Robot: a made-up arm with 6 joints.
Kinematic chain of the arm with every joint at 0, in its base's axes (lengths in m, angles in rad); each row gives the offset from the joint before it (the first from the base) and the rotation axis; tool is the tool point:
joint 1: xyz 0 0 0.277 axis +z
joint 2: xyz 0 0 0 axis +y
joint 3: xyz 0 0 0.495 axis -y
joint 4: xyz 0 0 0 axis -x
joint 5: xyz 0.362 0 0 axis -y
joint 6: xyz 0 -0.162 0 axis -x
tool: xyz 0 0 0
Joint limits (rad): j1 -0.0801..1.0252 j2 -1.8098..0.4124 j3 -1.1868..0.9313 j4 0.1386..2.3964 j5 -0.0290..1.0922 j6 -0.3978..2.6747
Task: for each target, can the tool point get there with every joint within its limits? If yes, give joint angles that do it. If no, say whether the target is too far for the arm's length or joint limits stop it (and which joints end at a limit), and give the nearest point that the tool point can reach.
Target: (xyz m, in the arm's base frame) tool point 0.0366 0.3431 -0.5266
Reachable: no: joint limits stop it (at a limit: joint 1, joint 2, joint 3) | nearest point 0.0606 0.3185 0.3654 | short by 0.893 m
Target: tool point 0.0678 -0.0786 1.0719
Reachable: yes | joints 0.6751 -0.3768 0.3558 0.8755 0.1857 0.8151
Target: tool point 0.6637 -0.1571 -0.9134
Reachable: no: too far | nearest point 0.3433 -0.0592 0.3641 | short by 1.321 m
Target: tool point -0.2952 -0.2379 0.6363
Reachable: yes | joints 0.2877 -1.5322 -0.5625 0.4714 0.8425 0.7210
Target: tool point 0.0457 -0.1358 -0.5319
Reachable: no: joint limits stop it (at a limit: joint 1, joint 2, joint 3, joint 4) | nearest point 0.1970 -0.1768 0.3680 | short by 0.913 m
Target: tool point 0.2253 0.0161 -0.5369
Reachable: no: joint limits stop it (at a limit: joint 2, joint 3, joint 4) | nearest point 0.2640 0.0189 0.3680 | short by 0.906 m
